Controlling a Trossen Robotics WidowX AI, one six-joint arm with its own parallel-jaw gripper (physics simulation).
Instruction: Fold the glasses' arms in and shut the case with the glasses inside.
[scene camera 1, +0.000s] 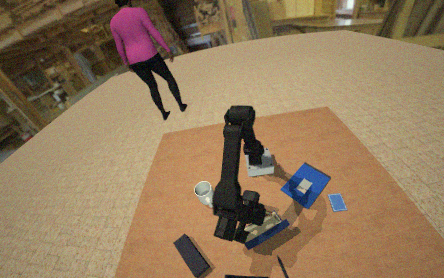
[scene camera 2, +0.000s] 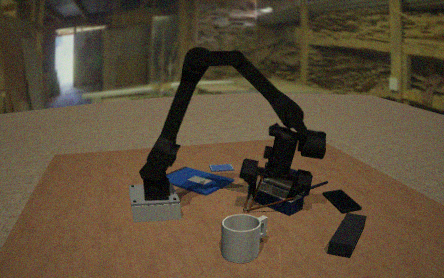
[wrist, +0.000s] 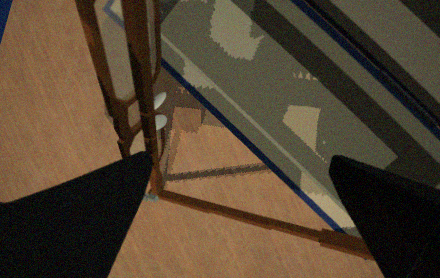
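The blue case stands open, with a grey-beige inside and its lid raised. Brown glasses are outside it on the gripper's side. In the wrist view their frame stands close to the case's rim. One arm sticks out from the hinge, past the case's near corner and under the right finger; I cannot tell how the other arm lies. My gripper is open and empty, low over them. Its left fingertip overlaps the frame near the hinge, its right one the case's edge; contact is unclear.
A white mug, a dark block, a black flat phone-like thing, a pen, a blue tray with a pale piece, and a blue card lie around.
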